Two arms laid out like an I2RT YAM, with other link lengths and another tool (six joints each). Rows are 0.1 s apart.
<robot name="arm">
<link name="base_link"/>
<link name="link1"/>
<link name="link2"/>
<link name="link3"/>
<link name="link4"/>
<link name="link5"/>
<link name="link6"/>
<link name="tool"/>
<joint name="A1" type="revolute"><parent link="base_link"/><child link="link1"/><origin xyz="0 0 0.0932" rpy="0 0 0"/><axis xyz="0 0 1"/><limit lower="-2.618" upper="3.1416"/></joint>
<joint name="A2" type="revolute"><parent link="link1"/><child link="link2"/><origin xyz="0.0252 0.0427 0.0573" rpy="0 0 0"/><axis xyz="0 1 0"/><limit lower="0" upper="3.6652"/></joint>
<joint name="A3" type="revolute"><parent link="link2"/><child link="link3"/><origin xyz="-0.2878 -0.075 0" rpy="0 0 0"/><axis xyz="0 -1 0"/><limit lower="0" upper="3.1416"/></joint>
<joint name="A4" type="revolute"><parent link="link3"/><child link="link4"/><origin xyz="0.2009 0.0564 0.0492" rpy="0 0 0"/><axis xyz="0 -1 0"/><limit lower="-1.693" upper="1.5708"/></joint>
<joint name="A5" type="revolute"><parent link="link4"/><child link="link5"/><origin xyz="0.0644 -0.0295 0.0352" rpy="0 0 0"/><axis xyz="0 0 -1"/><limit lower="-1.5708" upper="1.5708"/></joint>
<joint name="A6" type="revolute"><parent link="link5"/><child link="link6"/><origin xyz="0.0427 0 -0.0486" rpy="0 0 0"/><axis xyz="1 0 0"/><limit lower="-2.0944" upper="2.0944"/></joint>
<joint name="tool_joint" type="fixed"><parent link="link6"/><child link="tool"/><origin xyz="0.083 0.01 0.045" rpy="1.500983 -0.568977 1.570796"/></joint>
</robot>
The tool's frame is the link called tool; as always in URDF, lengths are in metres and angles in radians.
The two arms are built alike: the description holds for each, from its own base.
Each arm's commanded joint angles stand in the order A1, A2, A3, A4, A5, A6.
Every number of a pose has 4 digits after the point. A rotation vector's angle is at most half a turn.
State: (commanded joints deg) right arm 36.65 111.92 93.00 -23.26 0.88 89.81; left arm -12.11 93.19 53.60 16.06 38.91 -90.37
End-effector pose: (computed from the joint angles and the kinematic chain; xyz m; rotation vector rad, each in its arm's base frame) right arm 0.4138 0.2427 0.2693 -2.5855 -0.0531 -0.9510; left arm 0.3734 -0.1306 0.2500 1.0475 1.5645 -0.3770
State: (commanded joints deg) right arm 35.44 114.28 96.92 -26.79 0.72 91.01; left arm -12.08 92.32 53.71 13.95 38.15 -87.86
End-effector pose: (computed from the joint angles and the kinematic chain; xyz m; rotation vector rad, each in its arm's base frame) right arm 0.4238 0.2376 0.2648 -2.6167 -0.0026 -0.9149; left arm 0.3708 -0.1278 0.2516 1.0756 1.5617 -0.3435
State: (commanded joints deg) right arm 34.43 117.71 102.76 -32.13 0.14 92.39; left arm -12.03 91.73 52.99 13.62 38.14 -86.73
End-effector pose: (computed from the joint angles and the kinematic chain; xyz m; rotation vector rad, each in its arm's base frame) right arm 0.4341 0.2357 0.2583 -2.6562 0.0440 -0.8531; left arm 0.3675 -0.1266 0.2507 1.0902 1.5569 -0.3334
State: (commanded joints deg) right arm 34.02 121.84 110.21 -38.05 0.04 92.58; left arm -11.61 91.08 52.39 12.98 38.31 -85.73
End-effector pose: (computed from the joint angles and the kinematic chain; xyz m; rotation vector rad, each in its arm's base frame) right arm 0.4450 0.2390 0.2543 -2.6959 0.0557 -0.8084; left arm 0.3645 -0.1234 0.2500 1.0996 1.5573 -0.3246
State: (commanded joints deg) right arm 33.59 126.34 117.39 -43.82 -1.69 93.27; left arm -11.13 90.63 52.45 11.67 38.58 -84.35
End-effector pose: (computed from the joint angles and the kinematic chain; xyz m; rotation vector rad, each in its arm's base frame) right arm 0.4533 0.2445 0.2437 -2.7244 0.0657 -0.7248; left arm 0.3630 -0.1203 0.2505 1.1141 1.5562 -0.3143
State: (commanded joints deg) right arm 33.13 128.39 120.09 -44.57 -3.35 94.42; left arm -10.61 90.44 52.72 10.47 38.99 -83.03
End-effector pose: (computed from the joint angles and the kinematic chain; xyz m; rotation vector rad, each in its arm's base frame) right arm 0.4598 0.2480 0.2381 -2.7069 0.0890 -0.6912; left arm 0.3626 -0.1176 0.2510 1.1280 1.5538 -0.3064
